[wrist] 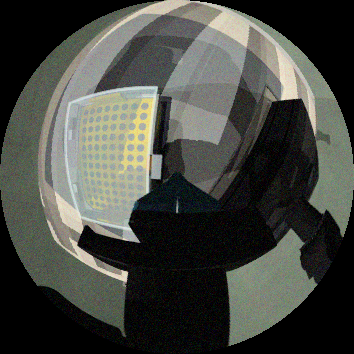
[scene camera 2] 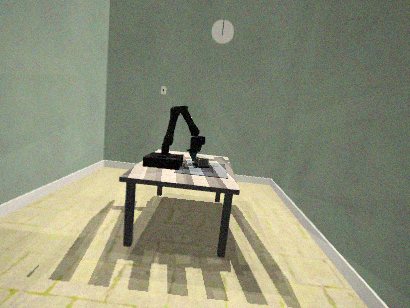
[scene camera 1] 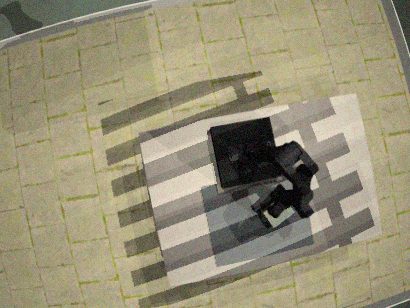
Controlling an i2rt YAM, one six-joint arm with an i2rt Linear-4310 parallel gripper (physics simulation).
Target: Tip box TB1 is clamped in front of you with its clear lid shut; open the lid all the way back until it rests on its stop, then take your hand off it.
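Frame: origin at the arm's base, x right, y ahead, z up, level; millimetres.
Where they show: gripper, between the fingertips: (wrist: 176, 176) (scene camera 2: 193, 161) (scene camera 1: 271, 197); arm's base, origin of its link: (wrist: 292, 207) (scene camera 2: 164, 155) (scene camera 1: 249, 151).
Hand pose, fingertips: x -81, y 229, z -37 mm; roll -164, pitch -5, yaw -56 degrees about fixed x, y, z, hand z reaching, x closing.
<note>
Each offset is from my fingertips to the top centre of the thing. "spot": to the spot under its first point. Level surfaces: height alone.
Tip box TB1 @[dz +47, dx -15, dy +69 mm] (scene camera 2: 202, 163) (wrist: 112, 155) stands on the mat, with yellow perforated tips under its clear lid @[spot: dz +47, dx -17, dy +103 mm] (wrist: 70, 150). The lid looks shut in the wrist view. A small pale tab @[dz +34, dx +7, dy +28 mm] (wrist: 156, 167) sits on the lid's right edge, above a black clamp base @[spot: dz -22, dx +47, dy +46 mm] (wrist: 165, 120). My gripper (scene camera 2: 193, 158) (wrist: 176, 176) is shut and empty, its dark blue fingertips beside the box's tab side, to the lower right of the tab in the wrist view. Whether they touch the box I cannot tell. In scene camera 1 the arm hides most of the box.
The black arm base (scene camera 1: 242, 155) (scene camera 2: 162, 160) stands on the table (scene camera 1: 175, 270) (scene camera 2: 175, 185), beside the blue-grey mat @[dz -30 mm] (scene camera 1: 222, 252). The arm arches above the mat. Striped shadows cross the table and mat.
</note>
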